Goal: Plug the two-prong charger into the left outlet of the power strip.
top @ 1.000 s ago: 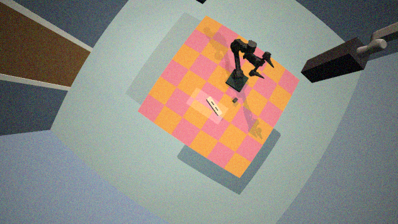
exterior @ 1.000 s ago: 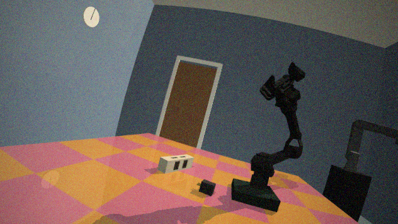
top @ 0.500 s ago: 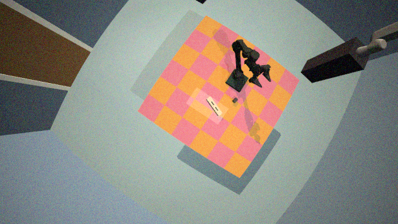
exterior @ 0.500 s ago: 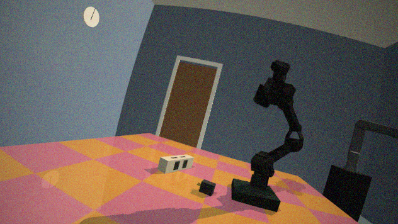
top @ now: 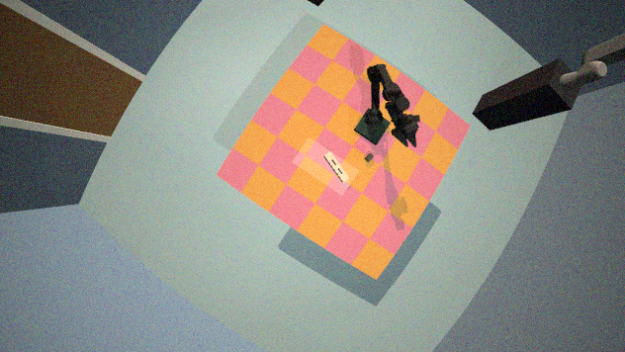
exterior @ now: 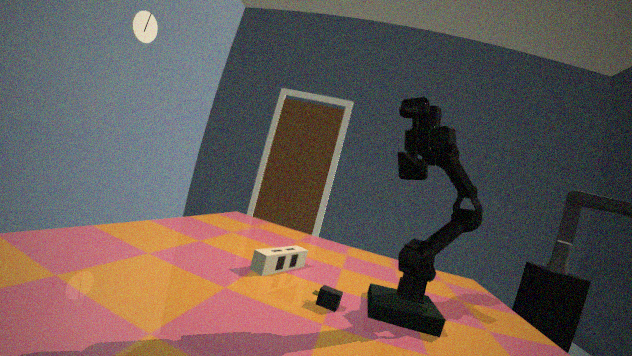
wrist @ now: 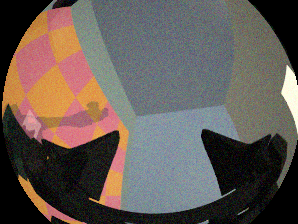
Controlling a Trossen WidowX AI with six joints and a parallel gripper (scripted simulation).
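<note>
My gripper tip is 70 mm short of the two-prong charger, 60 mm to the left of it and 390 mm above it.
</note>
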